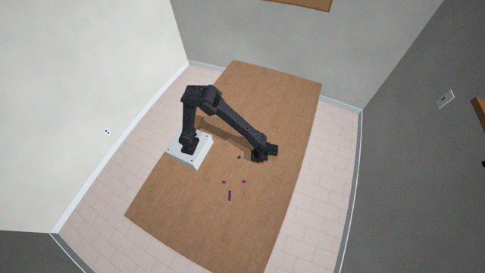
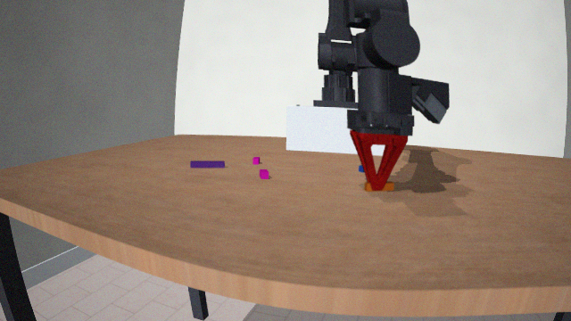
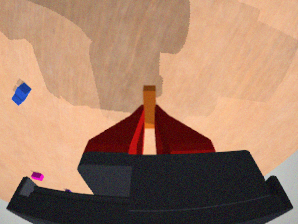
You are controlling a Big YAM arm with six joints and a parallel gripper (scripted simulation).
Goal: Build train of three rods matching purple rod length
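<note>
Right now my hand is right at the orange rod. From my hand the other things lie so: purple rod (120 mm behind, 260 mm to the right).
</note>
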